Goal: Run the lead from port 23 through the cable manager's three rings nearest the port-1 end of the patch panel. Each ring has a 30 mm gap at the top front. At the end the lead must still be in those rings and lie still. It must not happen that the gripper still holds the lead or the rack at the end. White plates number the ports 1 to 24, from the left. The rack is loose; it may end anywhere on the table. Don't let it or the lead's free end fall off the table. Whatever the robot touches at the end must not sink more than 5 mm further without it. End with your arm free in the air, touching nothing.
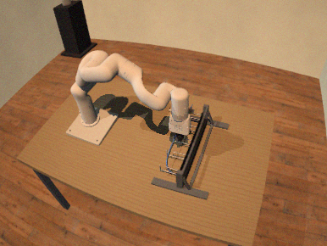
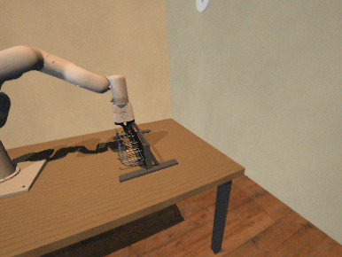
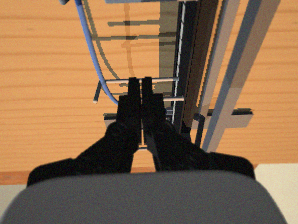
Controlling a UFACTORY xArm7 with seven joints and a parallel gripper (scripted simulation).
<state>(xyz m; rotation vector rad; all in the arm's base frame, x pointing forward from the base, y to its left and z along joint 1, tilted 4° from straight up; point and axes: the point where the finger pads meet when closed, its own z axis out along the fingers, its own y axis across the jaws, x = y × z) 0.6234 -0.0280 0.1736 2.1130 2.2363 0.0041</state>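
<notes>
My hand is 100 mm above the dark rack, 60 mm short of it and 50 mm to the right of it.
</notes>
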